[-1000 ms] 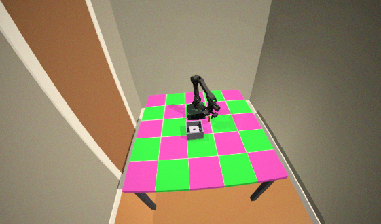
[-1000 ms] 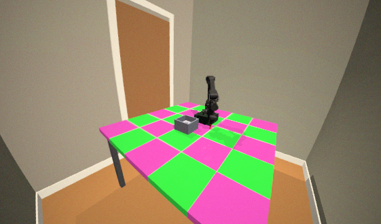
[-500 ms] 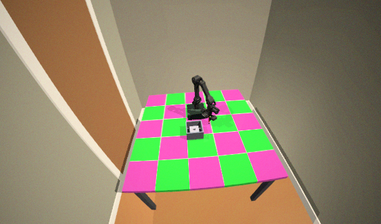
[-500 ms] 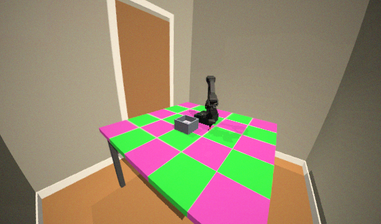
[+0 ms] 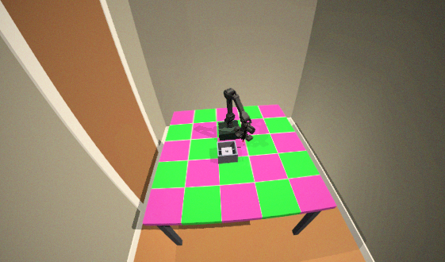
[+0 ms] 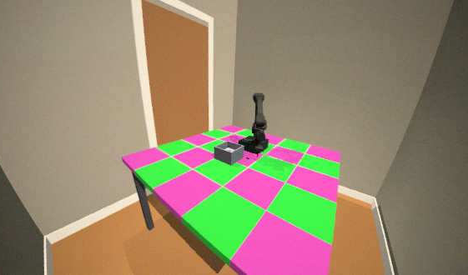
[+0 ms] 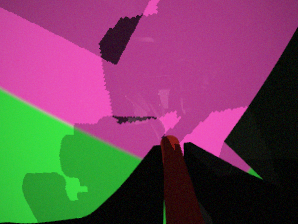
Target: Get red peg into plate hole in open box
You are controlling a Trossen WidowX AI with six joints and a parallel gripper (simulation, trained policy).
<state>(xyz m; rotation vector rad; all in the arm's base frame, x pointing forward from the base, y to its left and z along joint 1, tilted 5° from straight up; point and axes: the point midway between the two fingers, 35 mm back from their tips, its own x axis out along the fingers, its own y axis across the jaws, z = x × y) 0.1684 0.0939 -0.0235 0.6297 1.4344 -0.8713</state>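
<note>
Right now the light grey plate is 140 mm ahead of my gripper tip, 160 mm to the right of it and 10 mm above it. The rest, counted from my gripper tip: grey box 140 mm ahead, 160 mm to the right; red peg 10 mm to the left, 10 mm above.
</note>
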